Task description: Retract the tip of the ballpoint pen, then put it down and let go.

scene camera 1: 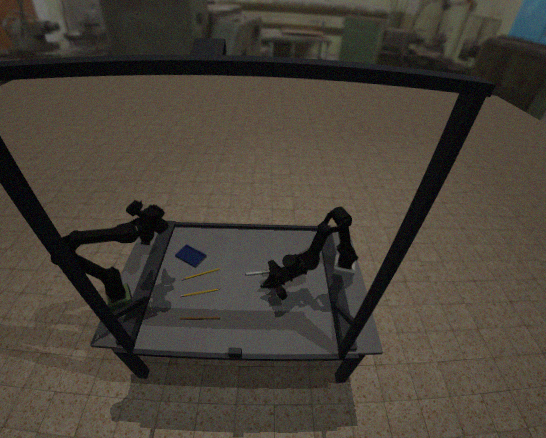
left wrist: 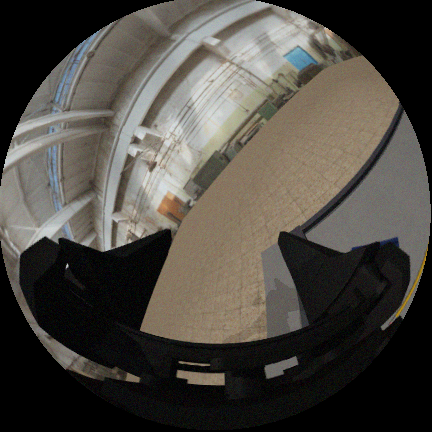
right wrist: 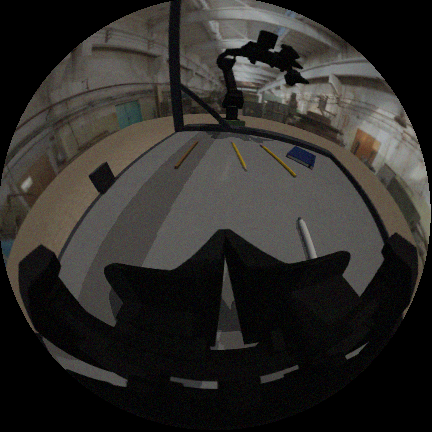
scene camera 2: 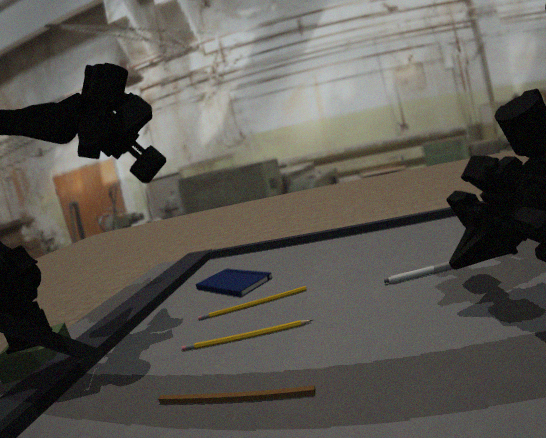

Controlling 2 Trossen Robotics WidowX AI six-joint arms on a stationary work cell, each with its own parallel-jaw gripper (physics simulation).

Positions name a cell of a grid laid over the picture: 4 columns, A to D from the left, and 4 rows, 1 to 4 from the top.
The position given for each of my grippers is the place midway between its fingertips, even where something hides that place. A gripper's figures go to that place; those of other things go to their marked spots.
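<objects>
Distance from the lens: my left gripper (scene camera 2: A2), 76 cm from the lens; my right gripper (scene camera 2: D3), 45 cm from the lens.
</objects>
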